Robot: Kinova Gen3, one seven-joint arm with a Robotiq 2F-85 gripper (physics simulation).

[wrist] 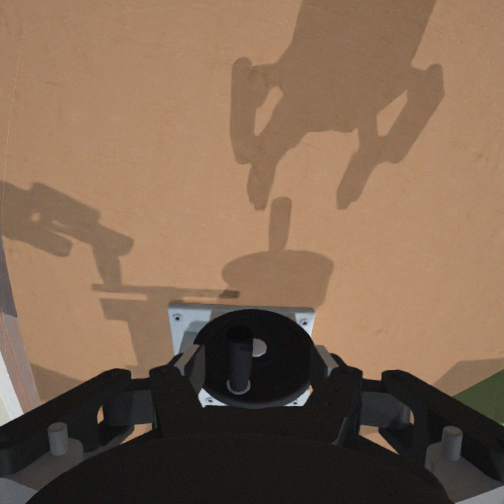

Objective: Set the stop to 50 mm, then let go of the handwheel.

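Observation:
The black handwheel [256,361] lies face-up under me, on a light grey mounting plate [186,320] with corner screws. Its black crank handle [239,361] stands up left of the wheel's centre, next to a small grey hub. My gripper [257,367] is open, with one dark finger on each side of the wheel. Its shadow on the tan surface shows the fingertips spread apart, just above the handle's tip and not touching it. The stop and its scale are not in view.
The tan surface [150,125] fills the view beyond the wheel. Shadows of a low rail and arm-like parts fall at the left [75,235]. A green patch [482,395] shows at the right edge, and a pale curved strip [12,360] at the left edge.

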